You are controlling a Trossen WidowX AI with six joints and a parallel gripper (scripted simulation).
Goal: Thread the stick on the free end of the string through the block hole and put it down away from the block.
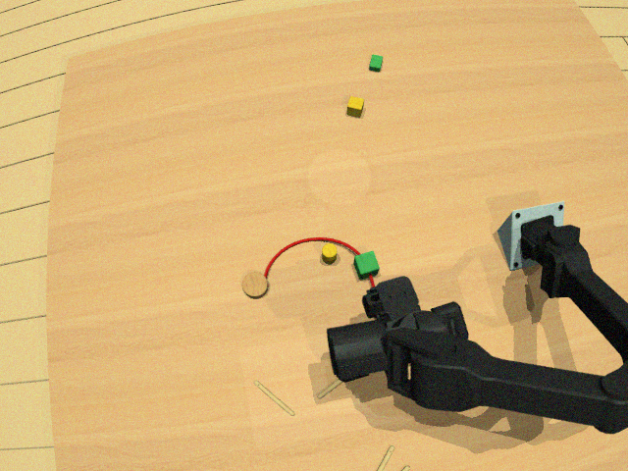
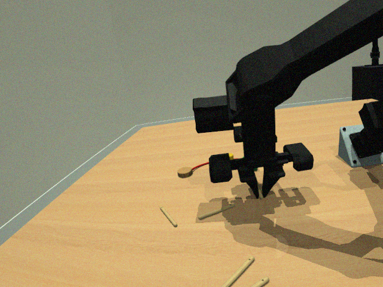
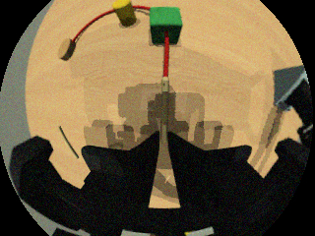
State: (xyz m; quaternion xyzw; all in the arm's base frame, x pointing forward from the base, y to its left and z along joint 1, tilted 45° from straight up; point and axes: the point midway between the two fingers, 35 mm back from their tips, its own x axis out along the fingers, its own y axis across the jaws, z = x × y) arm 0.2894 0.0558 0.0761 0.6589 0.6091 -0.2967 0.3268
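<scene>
The thin stick lies 4 cm to the right of my gripper tip. Round my gripper tip: green block (13 cm to the right, 2 cm above); round wooden button (17 cm ahead, 14 cm to the right, 1 cm above); yellow cylinder (16 cm to the right, 5 cm ahead, 2 cm above).
</scene>
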